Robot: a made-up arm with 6 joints. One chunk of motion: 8 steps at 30 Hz.
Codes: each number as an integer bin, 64 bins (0 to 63) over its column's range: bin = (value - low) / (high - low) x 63, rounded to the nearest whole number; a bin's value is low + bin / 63 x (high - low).
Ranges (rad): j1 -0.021..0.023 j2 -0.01..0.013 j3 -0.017..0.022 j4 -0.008..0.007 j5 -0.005..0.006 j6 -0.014..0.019
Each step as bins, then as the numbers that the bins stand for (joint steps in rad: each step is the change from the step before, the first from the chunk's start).
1 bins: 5 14 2 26 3 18
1 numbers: -0.01751 -0.00489 -0.01576 -0.00181 -0.00448 -0.00457
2 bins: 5 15 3 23 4 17
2 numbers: -0.01751 -0.00452 -0.01514 -0.00252 -0.00430 -0.00510
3 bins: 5 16 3 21 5 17
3 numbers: -0.01751 -0.00416 -0.01514 -0.00300 -0.00413 -0.00510
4 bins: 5 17 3 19 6 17
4 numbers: -0.01751 -0.00379 -0.01514 -0.00348 -0.00395 -0.00510
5 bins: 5 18 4 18 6 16
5 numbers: -0.01751 -0.00343 -0.01452 -0.00371 -0.00395 -0.00562
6 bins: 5 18 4 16 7 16
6 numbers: -0.01751 -0.00343 -0.01452 -0.00419 -0.00378 -0.00562
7 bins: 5 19 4 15 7 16
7 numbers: -0.01751 -0.00306 -0.01452 -0.00443 -0.00378 -0.00562
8 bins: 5 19 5 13 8 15
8 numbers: -0.01751 -0.00306 -0.01390 -0.00490 -0.00360 -0.00614
